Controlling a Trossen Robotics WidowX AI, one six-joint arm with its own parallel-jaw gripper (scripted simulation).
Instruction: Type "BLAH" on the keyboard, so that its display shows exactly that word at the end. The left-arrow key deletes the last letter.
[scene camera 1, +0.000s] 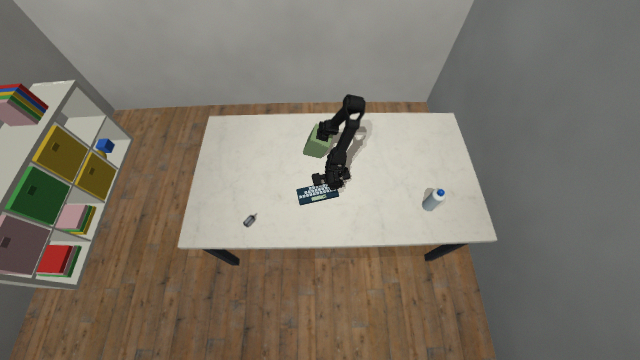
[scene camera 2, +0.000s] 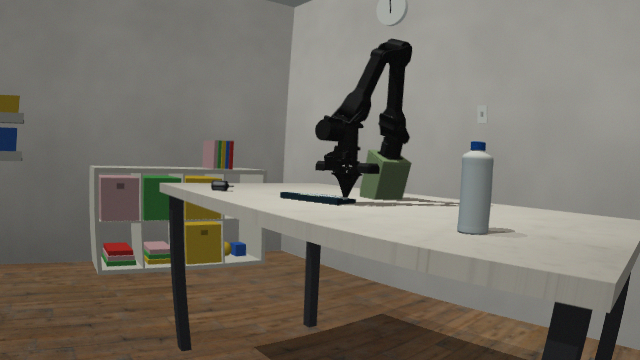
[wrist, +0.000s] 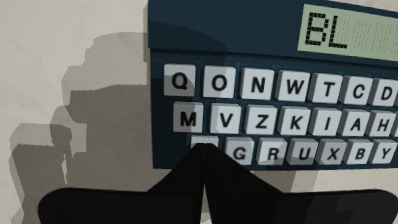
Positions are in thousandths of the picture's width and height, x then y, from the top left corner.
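A white bottle (scene camera 2: 746, 462) is visible to me, though in the wrist view the bottle is out of frame. I also see my gripper (scene camera 2: 540, 549), and the wrist view shows that gripper too (wrist: 511, 676).
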